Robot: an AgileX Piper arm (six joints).
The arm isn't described. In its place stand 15 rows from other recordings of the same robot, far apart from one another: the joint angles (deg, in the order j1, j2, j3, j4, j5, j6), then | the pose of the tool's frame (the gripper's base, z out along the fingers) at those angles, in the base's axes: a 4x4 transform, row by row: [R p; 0 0 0 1], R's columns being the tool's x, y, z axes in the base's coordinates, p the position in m.
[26.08 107.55 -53.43 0.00 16.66 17.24] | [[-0.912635 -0.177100 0.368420 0.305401], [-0.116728 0.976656 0.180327 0.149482], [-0.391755 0.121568 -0.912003 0.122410], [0 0 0 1]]
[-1.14 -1.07 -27.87 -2.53 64.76 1.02] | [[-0.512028 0.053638 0.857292 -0.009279], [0.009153 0.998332 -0.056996 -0.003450], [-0.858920 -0.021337 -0.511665 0.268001], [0 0 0 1]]
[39.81 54.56 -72.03 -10.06 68.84 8.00] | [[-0.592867 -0.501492 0.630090 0.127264], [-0.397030 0.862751 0.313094 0.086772], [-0.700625 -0.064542 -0.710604 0.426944], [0 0 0 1]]
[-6.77 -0.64 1.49 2.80 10.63 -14.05] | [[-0.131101 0.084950 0.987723 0.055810], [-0.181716 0.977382 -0.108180 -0.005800], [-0.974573 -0.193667 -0.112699 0.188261], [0 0 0 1]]
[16.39 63.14 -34.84 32.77 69.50 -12.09] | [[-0.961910 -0.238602 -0.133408 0.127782], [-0.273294 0.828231 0.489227 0.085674], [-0.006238 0.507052 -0.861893 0.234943], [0 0 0 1]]
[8.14 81.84 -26.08 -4.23 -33.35 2.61] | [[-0.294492 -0.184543 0.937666 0.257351], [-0.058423 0.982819 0.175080 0.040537], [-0.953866 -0.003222 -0.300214 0.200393], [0 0 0 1]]
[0.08 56.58 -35.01 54.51 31.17 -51.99] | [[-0.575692 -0.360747 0.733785 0.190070], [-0.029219 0.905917 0.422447 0.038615], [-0.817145 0.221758 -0.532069 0.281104], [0 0 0 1]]
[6.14 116.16 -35.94 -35.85 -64.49 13.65] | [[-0.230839 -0.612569 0.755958 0.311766], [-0.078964 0.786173 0.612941 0.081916], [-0.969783 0.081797 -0.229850 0.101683], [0 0 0 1]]
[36.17 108.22 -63.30 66.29 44.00 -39.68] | [[-0.896818 -0.436040 -0.074744 0.260717], [-0.345785 0.585501 0.733227 0.262303], [-0.275954 0.683416 -0.675864 0.173602], [0 0 0 1]]
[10.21 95.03 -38.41 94.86 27.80 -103.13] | [[-0.676201 -0.551394 0.488586 0.276856], [-0.241397 0.792414 0.560186 0.092833], [-0.696046 0.260855 -0.668936 0.157128], [0 0 0 1]]
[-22.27 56.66 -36.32 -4.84 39.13 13.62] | [[-0.671353 0.529954 0.518107 0.162528], [0.459750 0.846100 -0.269713 -0.071794], [-0.581305 0.057127 -0.811678 0.261137], [0 0 0 1]]
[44.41 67.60 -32.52 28.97 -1.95 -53.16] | [[-0.027050 -0.767933 0.639959 0.169732], [-0.600351 0.524360 0.603842 0.164173], [-0.799279 -0.367866 -0.475213 0.248896], [0 0 0 1]]
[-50.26 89.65 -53.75 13.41 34.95 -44.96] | [[-0.886514 0.279416 0.368809 0.201912], [0.201546 0.950675 -0.235788 -0.223948], [-0.416501 -0.134697 -0.899102 0.213893], [0 0 0 1]]
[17.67 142.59 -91.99 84.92 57.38 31.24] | [[-0.309430 0.949392 0.053920 0.423111], [0.431447 0.089636 0.897674 0.214913], [0.847412 0.301031 -0.437348 0.060307], [0 0 0 1]]
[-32.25 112.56 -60.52 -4.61 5.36 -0.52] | [[-0.715147 0.475669 0.512155 0.326513], [0.345913 0.877556 -0.332023 -0.206822], [-0.607378 -0.060284 -0.792122 0.128358], [0 0 0 1]]
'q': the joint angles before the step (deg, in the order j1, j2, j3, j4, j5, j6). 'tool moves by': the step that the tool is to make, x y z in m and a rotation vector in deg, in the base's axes. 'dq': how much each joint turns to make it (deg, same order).
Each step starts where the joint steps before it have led.
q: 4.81 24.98 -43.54 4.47 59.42 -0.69
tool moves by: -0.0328 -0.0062 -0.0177 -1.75 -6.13 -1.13
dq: -0.02 -10.83 4.87 -2.51 0.00 -0.02
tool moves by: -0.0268 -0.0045 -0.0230 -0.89 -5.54 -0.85
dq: 0.04 -10.77 4.85 -1.64 0.47 0.04
